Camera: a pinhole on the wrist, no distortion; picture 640 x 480 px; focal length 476.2 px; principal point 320.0 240.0 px. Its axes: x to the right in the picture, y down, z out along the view. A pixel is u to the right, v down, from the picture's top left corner.
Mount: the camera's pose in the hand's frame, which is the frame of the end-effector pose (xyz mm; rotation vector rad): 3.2 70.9 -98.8 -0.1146 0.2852 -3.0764
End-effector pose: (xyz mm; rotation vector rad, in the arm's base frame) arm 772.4 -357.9 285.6 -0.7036 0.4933 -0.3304
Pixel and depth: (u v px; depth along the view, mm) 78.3 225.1 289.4
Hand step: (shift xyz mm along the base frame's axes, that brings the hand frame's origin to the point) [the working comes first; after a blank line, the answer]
In the camera's frame: -146.9 -9.1 289.4

242.3 42.6 36.8
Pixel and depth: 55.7 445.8 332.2
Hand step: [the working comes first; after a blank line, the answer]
In the camera's frame: -184.4 143.6 332.2

268.4 -84.3 135.4
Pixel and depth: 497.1 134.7 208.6
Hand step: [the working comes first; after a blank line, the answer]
In the camera's frame: 77.6 -46.1 208.6

23.2 143.5 46.9
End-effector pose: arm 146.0 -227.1 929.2 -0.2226 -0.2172 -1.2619
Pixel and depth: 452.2 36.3 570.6
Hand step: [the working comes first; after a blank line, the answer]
In the camera's frame: 158.4 -244.1 570.6

134.2 313.8 451.9
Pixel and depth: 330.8 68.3 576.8
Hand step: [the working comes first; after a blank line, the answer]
In the camera's frame: 13.1 -208.0 576.8

150.0 168.3 484.5
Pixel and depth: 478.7 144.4 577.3
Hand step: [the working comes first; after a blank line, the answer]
In the camera's frame: 192.4 -115.9 577.3

3.4 297.8 435.7
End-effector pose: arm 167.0 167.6 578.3 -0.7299 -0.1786 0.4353
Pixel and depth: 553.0 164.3 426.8
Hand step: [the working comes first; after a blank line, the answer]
In the camera's frame: 208.8 -67.8 426.8

-277.7 164.2 220.7
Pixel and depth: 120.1 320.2 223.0
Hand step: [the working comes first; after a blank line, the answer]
In the camera's frame: -93.6 37.6 223.0

71.3 114.8 79.9
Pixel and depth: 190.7 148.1 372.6
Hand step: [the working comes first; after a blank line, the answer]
In the camera's frame: -101.2 -71.9 372.6

7.5 275.3 147.6
